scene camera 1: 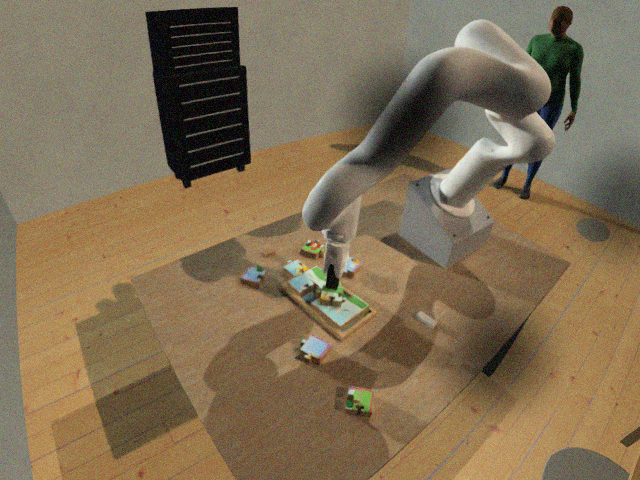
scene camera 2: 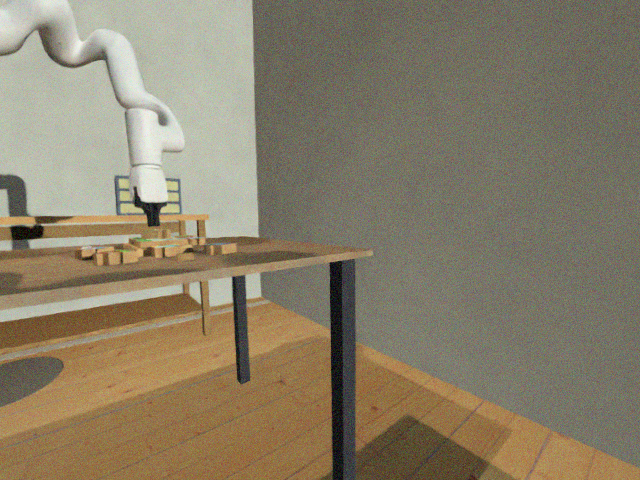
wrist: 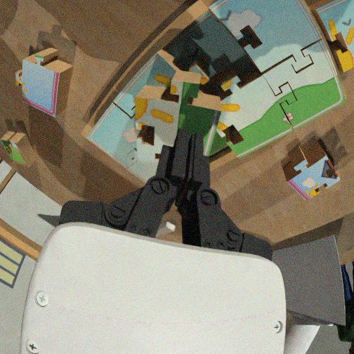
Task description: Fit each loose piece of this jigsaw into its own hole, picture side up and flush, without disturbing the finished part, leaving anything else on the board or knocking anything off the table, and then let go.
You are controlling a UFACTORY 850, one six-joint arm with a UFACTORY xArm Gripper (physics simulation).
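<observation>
My gripper (scene camera 1: 332, 287) (scene camera 2: 154, 225) (wrist: 184, 147) is shut and empty, its tips at the green side of a jigsaw piece with sun rays and green (scene camera 1: 332, 298) (wrist: 161, 116). This piece stands raised on the board (scene camera 1: 357, 325), not flush, beside a dark open hole. Finished picture parts (wrist: 295, 55) lie on both sides. Loose pieces around the board are a blue one (scene camera 1: 315, 346) (wrist: 41, 86), a green one (scene camera 1: 360, 400) (wrist: 15, 147), a blue one at the left (scene camera 1: 253, 275), a red-and-green one (scene camera 1: 312, 248), a yellow-and-blue one (scene camera 1: 295, 267) (wrist: 341, 31) and another (scene camera 1: 352, 267) (wrist: 311, 176).
A small white block (scene camera 1: 425, 319) (wrist: 167, 228) lies on the table right of the board. The arm's grey base (scene camera 1: 444, 227) stands behind at the right. The table's corner (scene camera 2: 369, 253) shows in the second scene view. A person (scene camera 1: 555, 67) stands behind the arm.
</observation>
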